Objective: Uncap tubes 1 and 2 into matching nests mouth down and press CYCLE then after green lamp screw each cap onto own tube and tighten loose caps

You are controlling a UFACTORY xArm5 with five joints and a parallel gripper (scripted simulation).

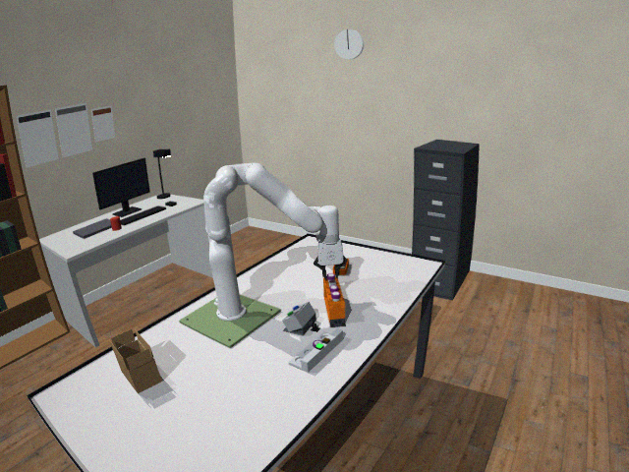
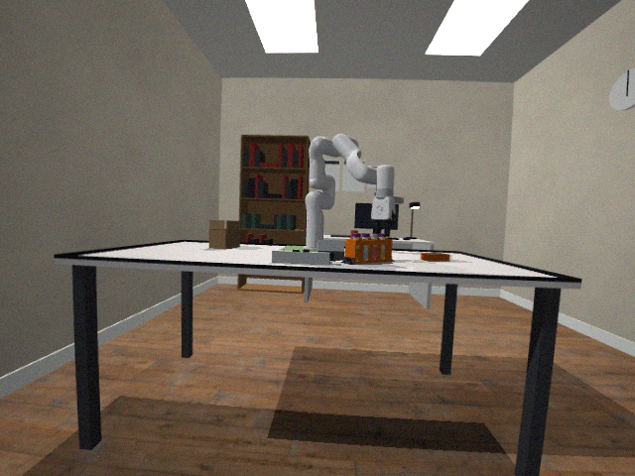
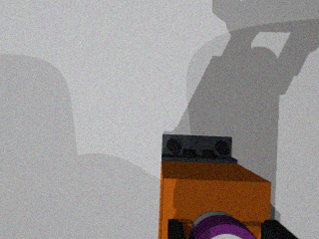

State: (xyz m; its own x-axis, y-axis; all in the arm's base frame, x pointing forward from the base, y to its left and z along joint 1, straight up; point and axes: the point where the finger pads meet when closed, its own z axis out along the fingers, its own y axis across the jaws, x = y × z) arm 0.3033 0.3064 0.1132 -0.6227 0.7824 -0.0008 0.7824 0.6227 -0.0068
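Right now the purple cap marked 1 is 1 cm below my hand. Round my hand: grey key housing: 23 cm to the right, 8 cm below, 2 cm behind; cap 4: 13 cm to the right, 9 cm ahead, 1 cm below; blue cycle key: 21 cm to the right, 6 cm below, 4 cm behind.
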